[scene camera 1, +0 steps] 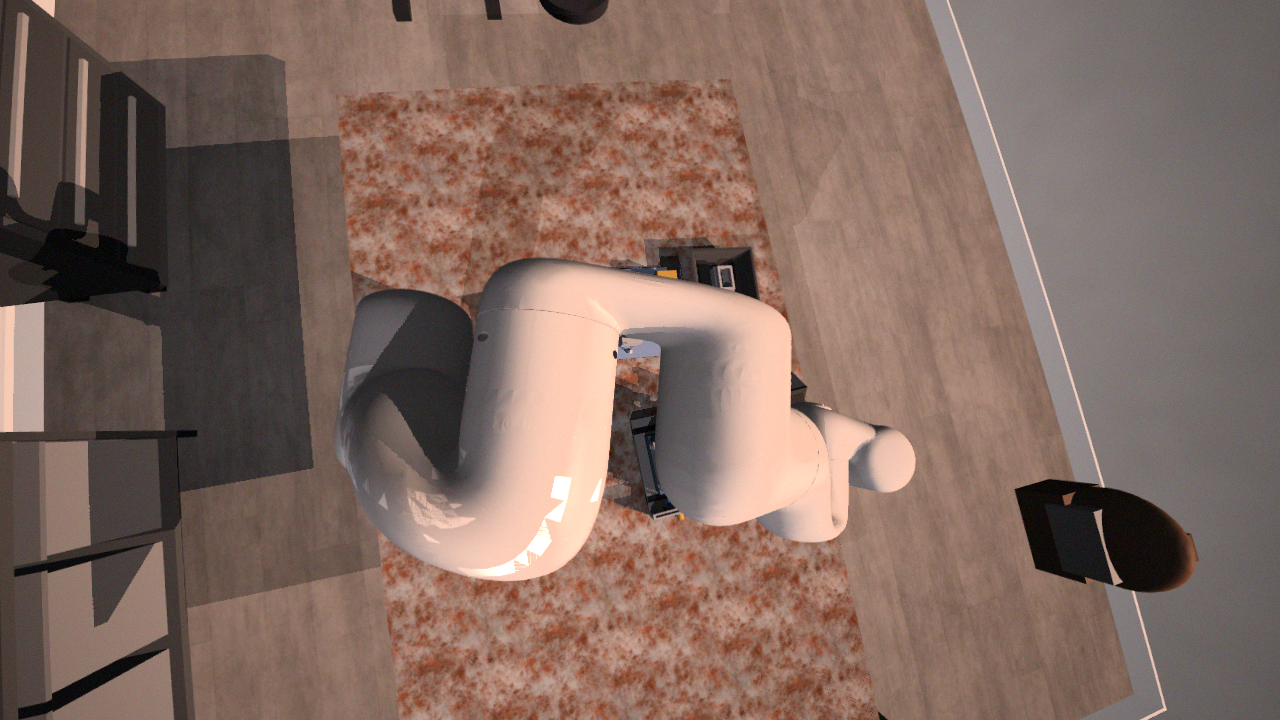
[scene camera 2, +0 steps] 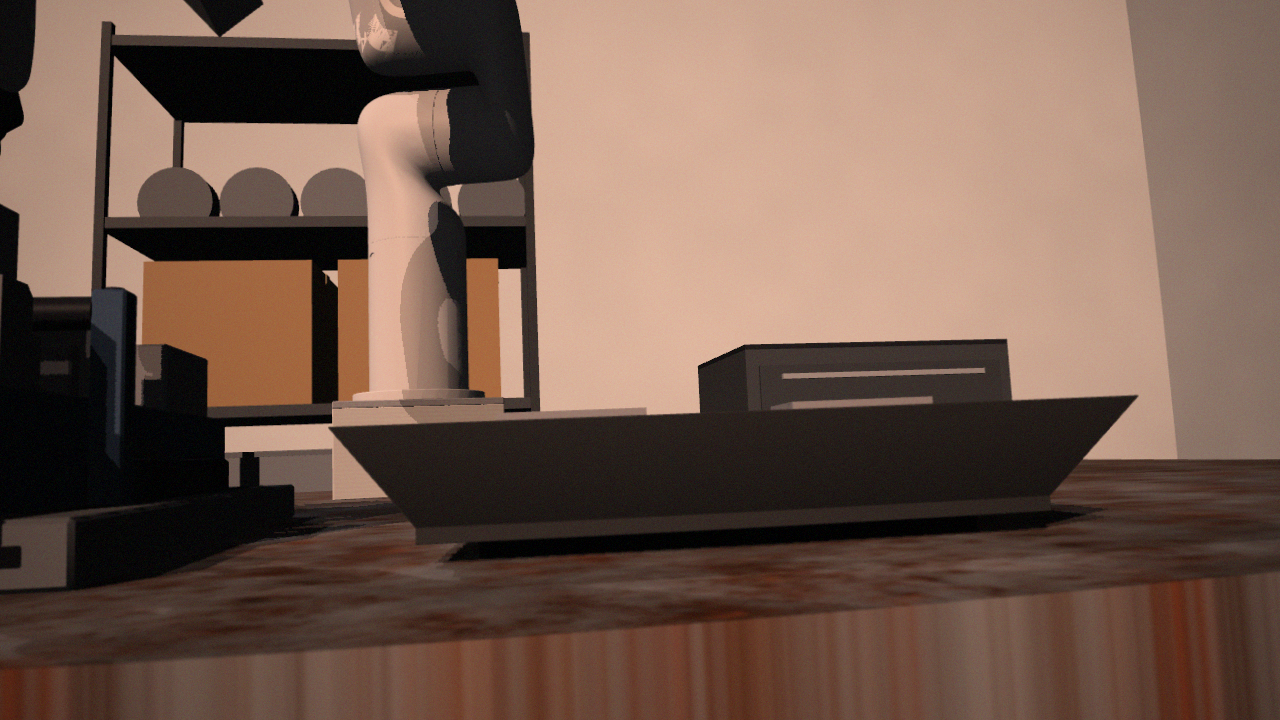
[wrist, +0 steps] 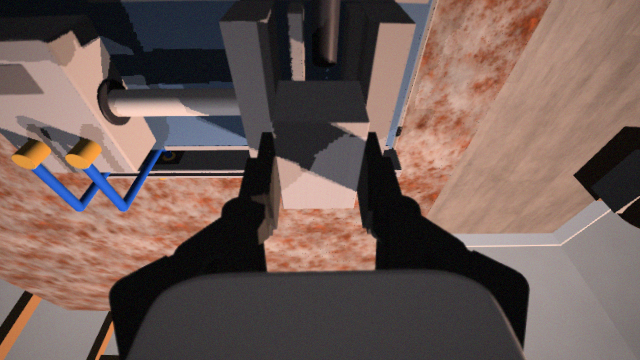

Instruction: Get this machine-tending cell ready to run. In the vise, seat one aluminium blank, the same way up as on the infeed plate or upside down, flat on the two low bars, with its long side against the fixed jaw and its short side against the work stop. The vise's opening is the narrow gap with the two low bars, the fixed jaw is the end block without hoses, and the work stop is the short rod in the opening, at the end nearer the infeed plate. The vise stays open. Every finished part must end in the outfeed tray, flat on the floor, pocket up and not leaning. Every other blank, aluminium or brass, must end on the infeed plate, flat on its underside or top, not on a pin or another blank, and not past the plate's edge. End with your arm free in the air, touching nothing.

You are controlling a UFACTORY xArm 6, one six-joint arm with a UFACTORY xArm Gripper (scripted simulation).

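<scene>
A grey aluminium blank (wrist: 319,128) and a finished part (scene camera 2: 643,410) are part of the scene, and so is the gripper (wrist: 318,153).
</scene>
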